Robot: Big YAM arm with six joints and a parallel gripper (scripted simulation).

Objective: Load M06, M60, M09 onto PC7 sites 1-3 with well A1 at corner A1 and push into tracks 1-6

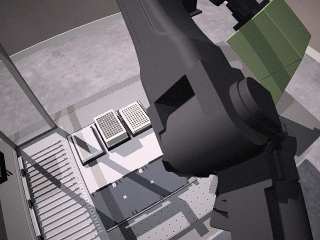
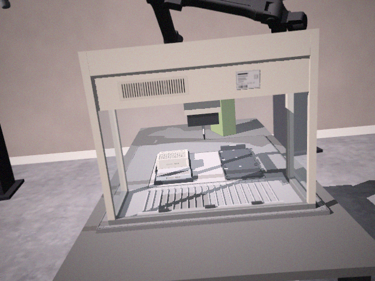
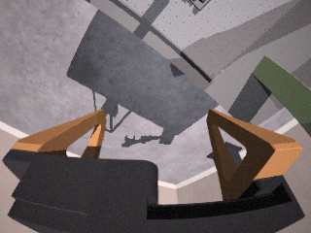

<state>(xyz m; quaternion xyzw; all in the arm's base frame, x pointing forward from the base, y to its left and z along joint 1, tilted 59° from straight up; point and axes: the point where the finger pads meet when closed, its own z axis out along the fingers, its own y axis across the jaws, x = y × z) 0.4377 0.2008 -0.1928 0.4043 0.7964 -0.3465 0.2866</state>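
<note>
Right now my hand is 480 mm to the left of the nest S2, 340 mm above it and 20 mm short of it. Round my hand: dark nest S1: 460 mm to the right, 340 mm below, 90 mm behind; dark carrier PC7: 330 mm below, 220 mm to the right, 80 mm ahead; dark nest S3: 490 mm to the right, 340 mm below, 130 mm ahead.
</note>
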